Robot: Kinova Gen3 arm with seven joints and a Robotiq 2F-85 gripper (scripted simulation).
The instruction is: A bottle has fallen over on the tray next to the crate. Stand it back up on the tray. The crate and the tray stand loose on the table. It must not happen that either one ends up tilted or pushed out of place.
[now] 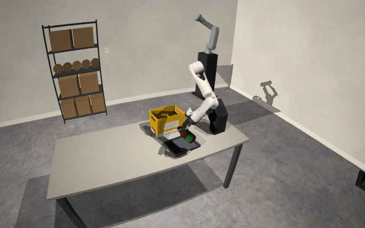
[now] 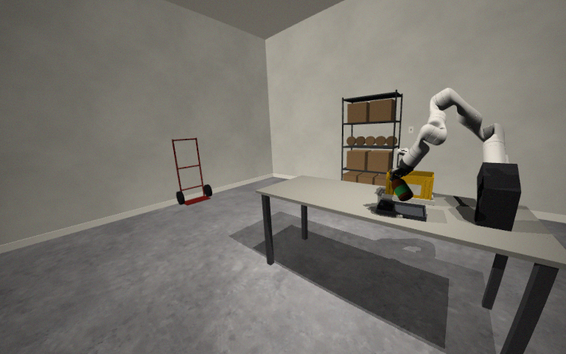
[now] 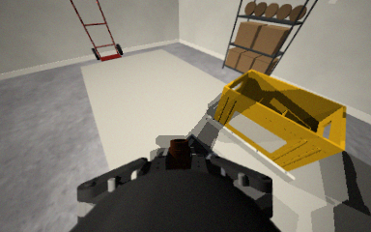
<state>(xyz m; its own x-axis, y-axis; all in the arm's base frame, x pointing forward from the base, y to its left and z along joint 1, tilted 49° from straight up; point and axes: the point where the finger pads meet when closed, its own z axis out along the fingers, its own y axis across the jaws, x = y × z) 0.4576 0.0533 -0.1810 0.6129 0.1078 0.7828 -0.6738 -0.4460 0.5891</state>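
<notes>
The bottle is 30 mm behind my hand, 30 mm to the left of it and 40 mm below it. Also, from my hand: yellow crate: 70 mm behind, 330 mm to the right, 120 mm below; then tray: 40 mm behind, 40 mm to the right, 190 mm below.
</notes>
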